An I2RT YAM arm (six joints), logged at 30 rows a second.
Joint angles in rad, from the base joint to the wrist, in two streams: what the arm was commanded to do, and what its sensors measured. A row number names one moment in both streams.
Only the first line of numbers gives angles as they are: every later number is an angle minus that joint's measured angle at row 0.
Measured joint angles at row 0:
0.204, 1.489, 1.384, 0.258, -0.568, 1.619
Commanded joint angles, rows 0 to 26:
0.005, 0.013, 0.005, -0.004, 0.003, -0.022
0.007, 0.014, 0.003, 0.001, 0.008, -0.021
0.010, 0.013, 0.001, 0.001, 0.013, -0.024
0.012, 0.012, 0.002, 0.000, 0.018, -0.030
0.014, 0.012, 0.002, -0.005, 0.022, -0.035
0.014, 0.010, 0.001, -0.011, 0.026, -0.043
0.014, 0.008, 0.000, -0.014, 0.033, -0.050
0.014, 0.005, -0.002, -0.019, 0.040, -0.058
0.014, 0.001, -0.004, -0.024, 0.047, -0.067
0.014, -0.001, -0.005, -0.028, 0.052, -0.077
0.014, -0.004, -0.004, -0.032, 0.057, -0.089
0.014, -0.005, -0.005, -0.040, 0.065, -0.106
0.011, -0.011, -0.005, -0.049, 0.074, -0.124
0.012, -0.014, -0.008, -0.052, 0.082, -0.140
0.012, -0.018, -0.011, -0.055, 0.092, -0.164
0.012, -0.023, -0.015, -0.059, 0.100, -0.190
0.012, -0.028, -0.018, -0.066, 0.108, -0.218
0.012, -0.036, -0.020, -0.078, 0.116, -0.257
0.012, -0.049, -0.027, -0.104, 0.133, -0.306
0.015, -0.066, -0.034, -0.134, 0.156, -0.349
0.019, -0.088, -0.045, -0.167, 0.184, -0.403
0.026, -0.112, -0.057, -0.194, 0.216, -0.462
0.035, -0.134, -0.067, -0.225, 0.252, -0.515
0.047, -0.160, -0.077, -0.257, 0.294, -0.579
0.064, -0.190, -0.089, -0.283, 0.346, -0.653
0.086, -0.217, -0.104, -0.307, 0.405, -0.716
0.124, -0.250, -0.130, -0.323, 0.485, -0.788
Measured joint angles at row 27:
0.082, -0.201, -0.098, -0.252, 0.302, -0.538
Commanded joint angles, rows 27 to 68:
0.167, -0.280, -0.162, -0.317, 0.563, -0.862
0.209, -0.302, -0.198, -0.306, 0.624, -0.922
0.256, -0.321, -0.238, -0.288, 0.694, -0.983
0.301, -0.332, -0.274, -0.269, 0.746, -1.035
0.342, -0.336, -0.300, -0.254, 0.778, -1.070
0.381, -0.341, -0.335, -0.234, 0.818, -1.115
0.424, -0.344, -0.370, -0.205, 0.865, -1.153
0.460, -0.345, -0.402, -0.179, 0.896, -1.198
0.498, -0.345, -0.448, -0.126, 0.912, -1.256
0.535, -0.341, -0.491, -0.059, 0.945, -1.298
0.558, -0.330, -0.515, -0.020, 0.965, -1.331
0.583, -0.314, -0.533, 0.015, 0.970, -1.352
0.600, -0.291, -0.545, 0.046, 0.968, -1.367
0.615, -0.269, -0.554, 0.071, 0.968, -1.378
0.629, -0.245, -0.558, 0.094, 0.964, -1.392
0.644, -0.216, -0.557, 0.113, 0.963, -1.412
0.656, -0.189, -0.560, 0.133, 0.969, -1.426
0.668, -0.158, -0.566, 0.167, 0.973, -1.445
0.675, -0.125, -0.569, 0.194, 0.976, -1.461
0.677, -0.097, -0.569, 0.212, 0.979, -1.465
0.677, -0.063, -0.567, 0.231, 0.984, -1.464
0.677, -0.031, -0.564, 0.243, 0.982, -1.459
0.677, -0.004, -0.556, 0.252, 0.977, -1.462
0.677, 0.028, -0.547, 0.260, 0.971, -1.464
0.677, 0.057, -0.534, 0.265, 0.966, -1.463
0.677, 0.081, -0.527, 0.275, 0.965, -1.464
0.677, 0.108, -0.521, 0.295, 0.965, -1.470
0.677, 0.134, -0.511, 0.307, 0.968, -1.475
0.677, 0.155, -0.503, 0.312, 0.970, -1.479
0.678, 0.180, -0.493, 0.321, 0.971, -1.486
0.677, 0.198, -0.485, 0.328, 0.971, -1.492
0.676, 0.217, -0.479, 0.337, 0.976, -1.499
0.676, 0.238, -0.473, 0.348, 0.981, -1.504
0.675, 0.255, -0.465, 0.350, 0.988, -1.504
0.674, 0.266, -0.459, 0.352, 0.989, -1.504
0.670, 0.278, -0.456, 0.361, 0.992, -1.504
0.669, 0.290, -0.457, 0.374, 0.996, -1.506
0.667, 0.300, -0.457, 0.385, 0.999, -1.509
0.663, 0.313, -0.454, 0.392, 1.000, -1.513
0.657, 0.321, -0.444, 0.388, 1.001, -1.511
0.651, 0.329, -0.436, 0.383, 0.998, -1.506
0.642, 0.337, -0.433, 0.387, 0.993, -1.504
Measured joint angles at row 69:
0.654, 0.320, -0.443, 0.322, 0.975, -1.502
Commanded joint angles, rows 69 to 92:
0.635, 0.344, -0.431, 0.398, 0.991, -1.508
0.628, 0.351, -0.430, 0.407, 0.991, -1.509
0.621, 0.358, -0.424, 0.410, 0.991, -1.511
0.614, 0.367, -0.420, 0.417, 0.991, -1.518
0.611, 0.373, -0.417, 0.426, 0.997, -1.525
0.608, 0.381, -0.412, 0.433, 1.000, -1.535
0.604, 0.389, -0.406, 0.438, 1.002, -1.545
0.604, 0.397, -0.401, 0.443, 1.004, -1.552
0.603, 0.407, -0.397, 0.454, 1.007, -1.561
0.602, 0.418, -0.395, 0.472, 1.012, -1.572
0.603, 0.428, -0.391, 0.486, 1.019, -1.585
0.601, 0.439, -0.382, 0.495, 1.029, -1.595
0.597, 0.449, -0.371, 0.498, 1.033, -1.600
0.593, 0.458, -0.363, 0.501, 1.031, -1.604
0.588, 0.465, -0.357, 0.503, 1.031, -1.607
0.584, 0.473, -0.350, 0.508, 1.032, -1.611
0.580, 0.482, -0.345, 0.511, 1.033, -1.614
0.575, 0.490, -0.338, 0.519, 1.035, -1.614
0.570, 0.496, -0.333, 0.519, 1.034, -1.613
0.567, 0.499, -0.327, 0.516, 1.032, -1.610
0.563, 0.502, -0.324, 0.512, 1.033, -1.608
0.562, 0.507, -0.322, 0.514, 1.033, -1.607
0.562, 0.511, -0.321, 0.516, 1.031, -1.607
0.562, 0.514, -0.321, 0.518, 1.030, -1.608
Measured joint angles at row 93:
0.564, 0.502, -0.326, 0.457, 1.009, -1.611
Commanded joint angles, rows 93 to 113:
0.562, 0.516, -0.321, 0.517, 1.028, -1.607
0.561, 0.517, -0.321, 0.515, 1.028, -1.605
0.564, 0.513, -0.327, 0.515, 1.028, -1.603
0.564, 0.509, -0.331, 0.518, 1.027, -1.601
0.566, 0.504, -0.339, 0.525, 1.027, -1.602
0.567, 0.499, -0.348, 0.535, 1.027, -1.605
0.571, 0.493, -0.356, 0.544, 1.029, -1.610
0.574, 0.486, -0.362, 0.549, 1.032, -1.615
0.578, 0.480, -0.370, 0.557, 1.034, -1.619
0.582, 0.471, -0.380, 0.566, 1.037, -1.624
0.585, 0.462, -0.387, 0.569, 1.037, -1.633
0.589, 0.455, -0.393, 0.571, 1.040, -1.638
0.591, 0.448, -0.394, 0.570, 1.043, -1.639
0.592, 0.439, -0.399, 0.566, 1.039, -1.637
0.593, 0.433, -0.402, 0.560, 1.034, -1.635
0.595, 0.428, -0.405, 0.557, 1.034, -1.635
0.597, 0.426, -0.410, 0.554, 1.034, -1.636
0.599, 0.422, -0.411, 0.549, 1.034, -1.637
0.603, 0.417, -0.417, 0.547, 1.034, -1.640
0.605, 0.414, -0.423, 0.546, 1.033, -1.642
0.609, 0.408, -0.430, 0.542, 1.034, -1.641
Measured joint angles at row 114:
0.602, 0.414, -0.416, 0.529, 1.024, -1.634
